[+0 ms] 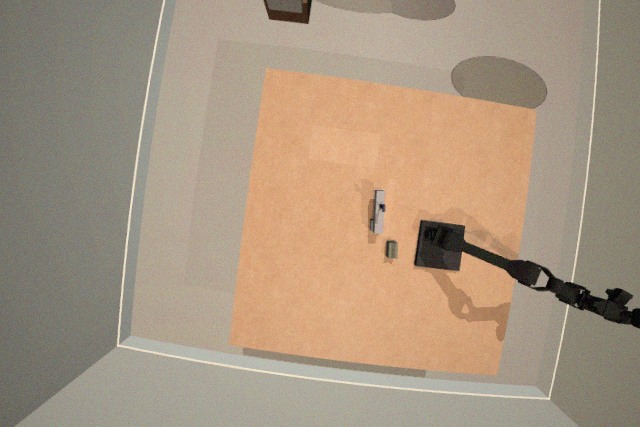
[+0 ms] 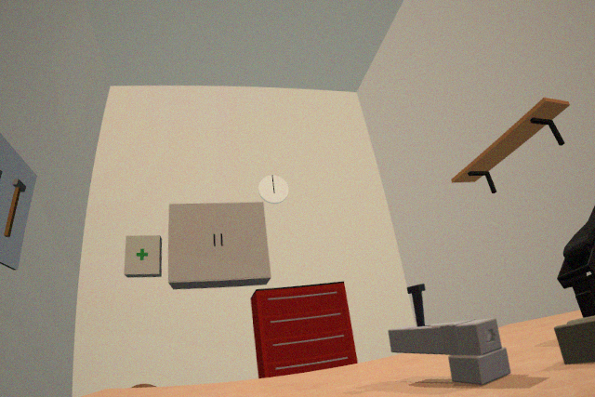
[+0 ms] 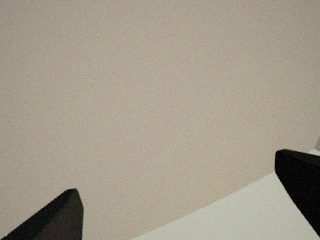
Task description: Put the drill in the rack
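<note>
The dark key lies 93 cm ahead of my gripper tip, 31 cm to the right of it and 25 cm below it. Also, from my gripper tip: rack: 84 cm ahead, 34 cm below, 12 cm to the right; then drill: 93 cm ahead, 30 cm below, 26 cm to the right.
</note>
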